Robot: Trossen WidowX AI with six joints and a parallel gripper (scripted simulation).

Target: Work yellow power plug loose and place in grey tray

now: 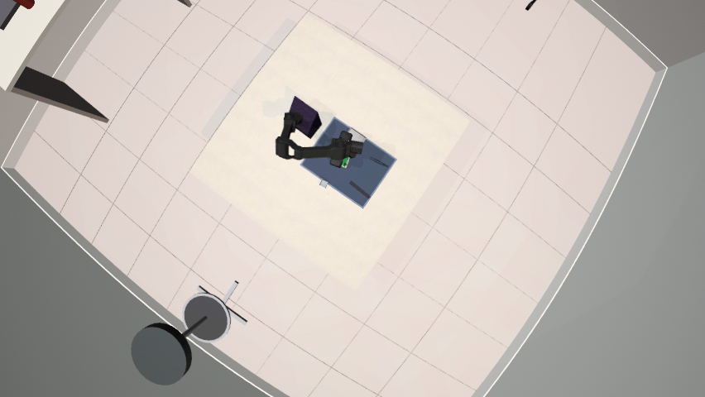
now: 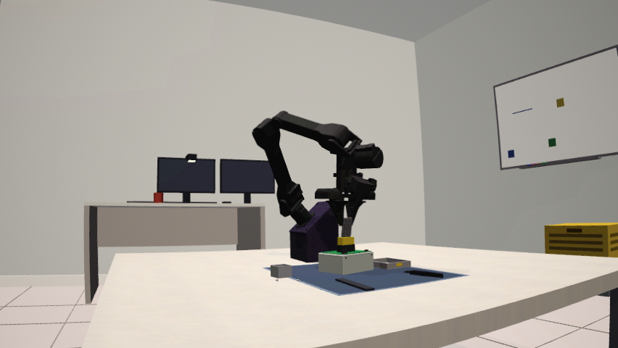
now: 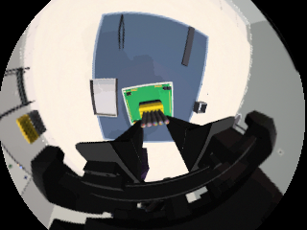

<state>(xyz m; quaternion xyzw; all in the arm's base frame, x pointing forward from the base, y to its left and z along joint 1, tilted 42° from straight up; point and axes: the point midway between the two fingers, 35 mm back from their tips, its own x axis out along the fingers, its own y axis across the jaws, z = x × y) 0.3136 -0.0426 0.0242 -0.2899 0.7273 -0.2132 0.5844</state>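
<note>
Now: the yellow power plug 3 cm below my gripper tip. Round my gripper tip: grey tray: 14 cm to the left, 12 cm below, 1 cm ahead; then blue mat: 12 cm below, 5 cm ahead, 1 cm to the right.
</note>
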